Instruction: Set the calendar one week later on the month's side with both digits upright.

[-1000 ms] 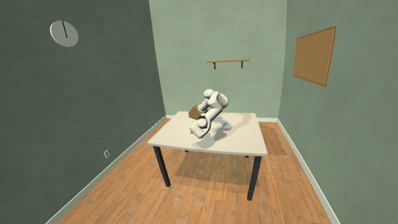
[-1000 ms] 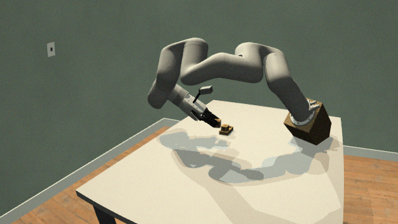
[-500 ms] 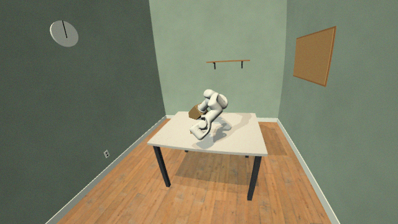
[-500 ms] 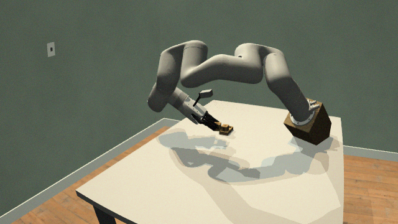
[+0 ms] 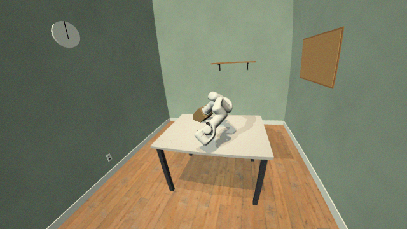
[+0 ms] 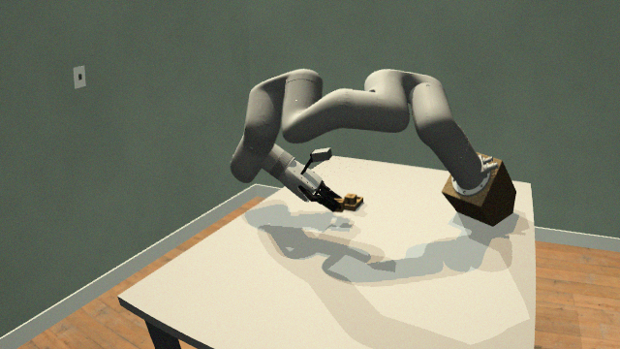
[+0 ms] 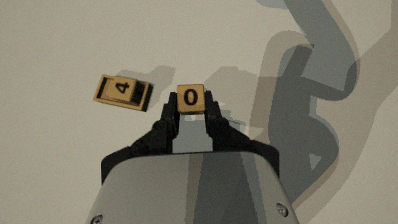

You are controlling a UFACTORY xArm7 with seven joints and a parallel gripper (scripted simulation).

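Right now the wooden calendar tray is 110 mm to the right of my hand, 50 mm below it and 10 mm behind it. The rest, counted from my hand: digit cube 20 mm behind, 10 mm below.
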